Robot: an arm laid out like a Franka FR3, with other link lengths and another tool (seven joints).
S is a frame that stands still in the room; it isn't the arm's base.
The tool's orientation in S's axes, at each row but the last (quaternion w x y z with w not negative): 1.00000 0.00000 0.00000 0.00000; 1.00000 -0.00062 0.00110 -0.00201; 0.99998 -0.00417 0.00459 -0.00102; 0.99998 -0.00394 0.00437 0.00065
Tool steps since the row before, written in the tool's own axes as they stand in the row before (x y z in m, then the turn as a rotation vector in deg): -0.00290 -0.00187 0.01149 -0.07 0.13 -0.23; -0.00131 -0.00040 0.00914 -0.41 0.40 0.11; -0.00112 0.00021 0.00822 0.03 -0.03 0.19; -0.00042 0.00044 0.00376 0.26 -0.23 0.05
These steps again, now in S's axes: -0.00290 -0.00187 0.01149 -0.07 0.13 -0.23; -0.00129 -0.00038 0.00914 -0.41 0.40 0.11; -0.00104 0.00028 0.00823 0.03 -0.03 0.19; -0.00039 0.00047 0.00376 0.26 -0.23 0.05
